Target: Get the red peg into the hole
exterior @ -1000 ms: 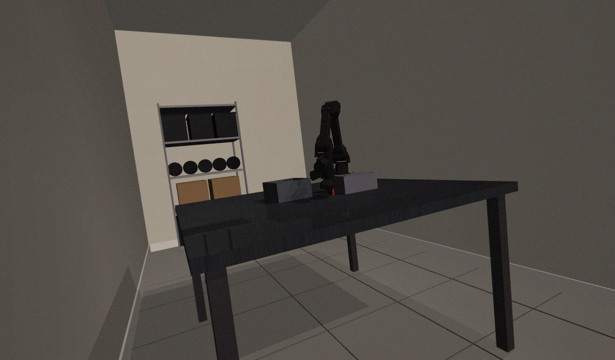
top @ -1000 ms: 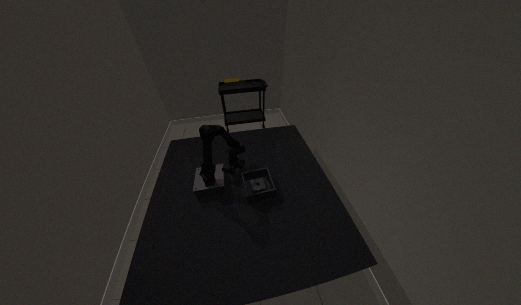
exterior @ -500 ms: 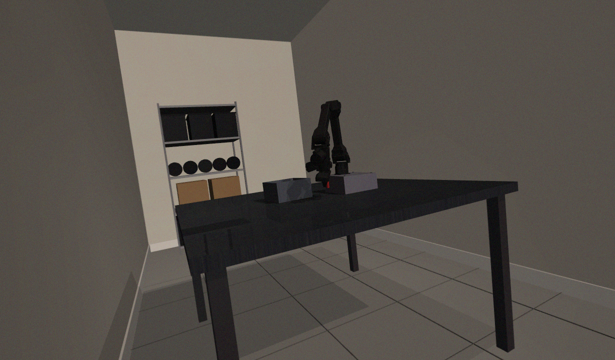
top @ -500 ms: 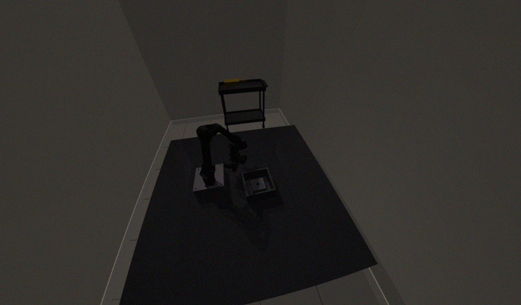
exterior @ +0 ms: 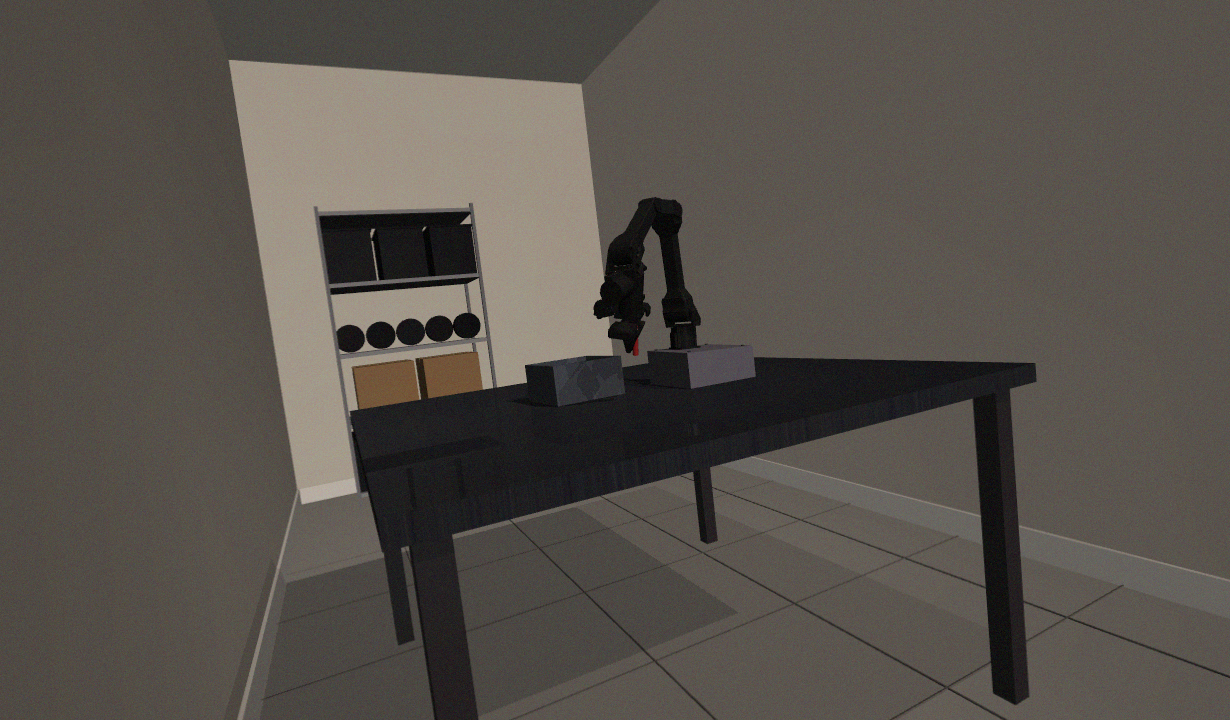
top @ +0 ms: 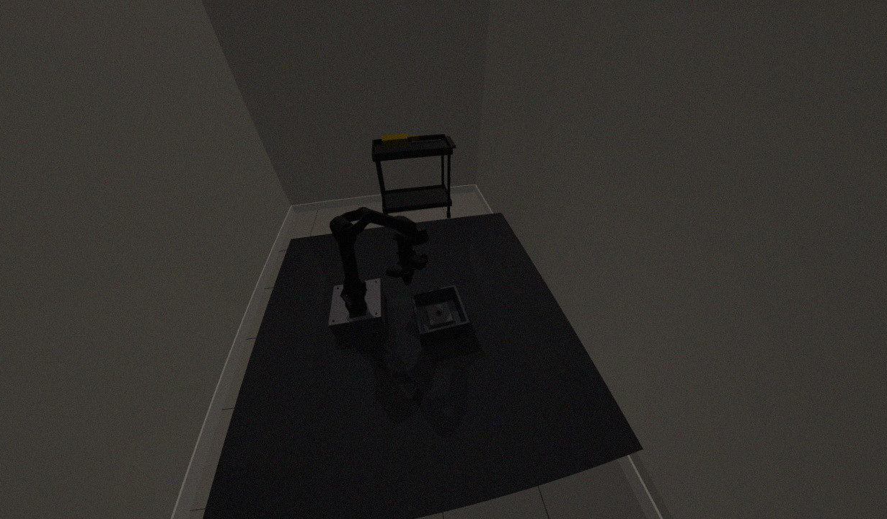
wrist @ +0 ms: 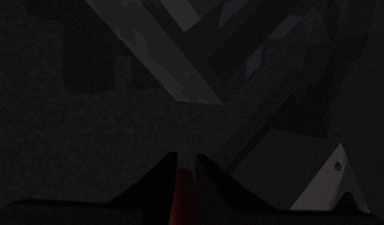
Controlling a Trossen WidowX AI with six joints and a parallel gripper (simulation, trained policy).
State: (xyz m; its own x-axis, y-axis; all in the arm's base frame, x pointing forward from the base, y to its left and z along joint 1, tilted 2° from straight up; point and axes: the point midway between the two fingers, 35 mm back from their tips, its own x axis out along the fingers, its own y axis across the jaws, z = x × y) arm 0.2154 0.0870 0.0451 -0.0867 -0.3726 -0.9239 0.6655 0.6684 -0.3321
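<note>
Right now my gripper tip is 10 cm short of the pale plate, 13 cm to the left of it and 6 cm above it. From my gripper tip the other things lie so: red peg: 1 cm behind, 2 cm to the left, 3 cm above; then grey box: 10 cm ahead, 13 cm to the right, 8 cm below.
</note>
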